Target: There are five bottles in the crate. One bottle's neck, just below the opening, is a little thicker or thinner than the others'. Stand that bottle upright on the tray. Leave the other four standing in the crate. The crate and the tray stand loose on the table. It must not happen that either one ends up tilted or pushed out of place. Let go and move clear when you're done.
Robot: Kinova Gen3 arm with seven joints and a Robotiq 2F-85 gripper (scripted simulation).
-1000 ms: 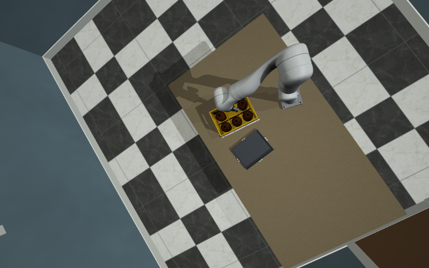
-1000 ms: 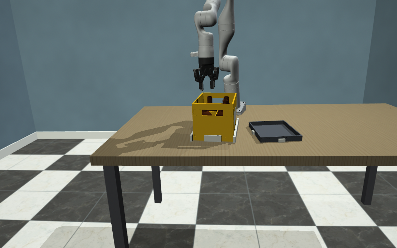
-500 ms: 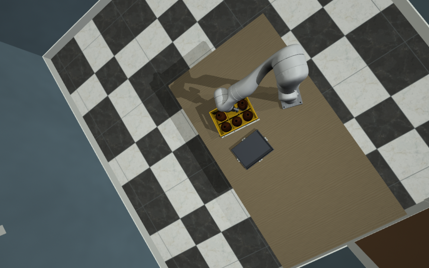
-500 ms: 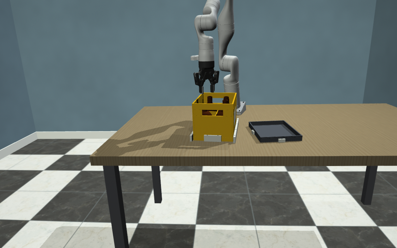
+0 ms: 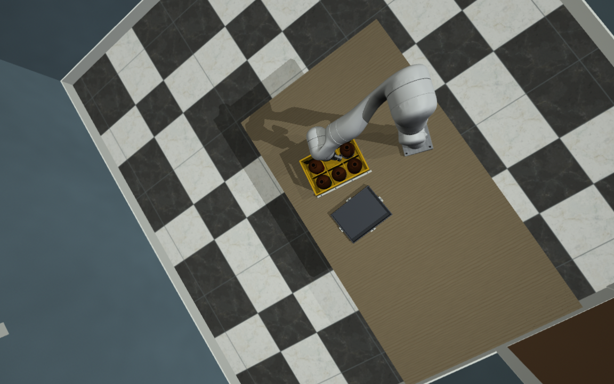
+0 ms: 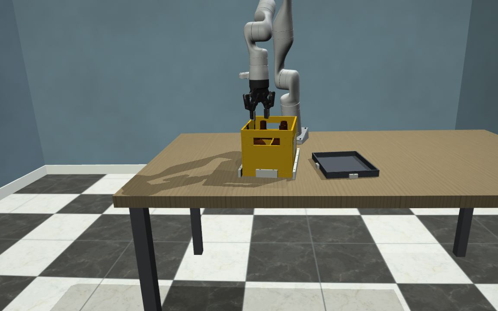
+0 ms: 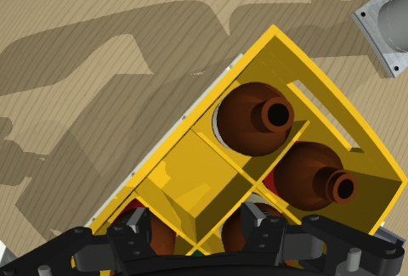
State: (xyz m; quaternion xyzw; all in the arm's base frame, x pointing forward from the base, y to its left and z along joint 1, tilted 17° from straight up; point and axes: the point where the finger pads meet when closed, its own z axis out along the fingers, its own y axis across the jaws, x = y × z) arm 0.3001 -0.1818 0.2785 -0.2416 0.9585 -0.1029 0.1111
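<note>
The yellow crate is 120 mm below my hand, 40 mm to the left of it and 10 mm ahead of it. Also, from my hand: brown bottle: 110 mm to the left, 110 mm below, 60 mm behind; then dark tray: 310 mm to the left, 190 mm below, 90 mm ahead.
</note>
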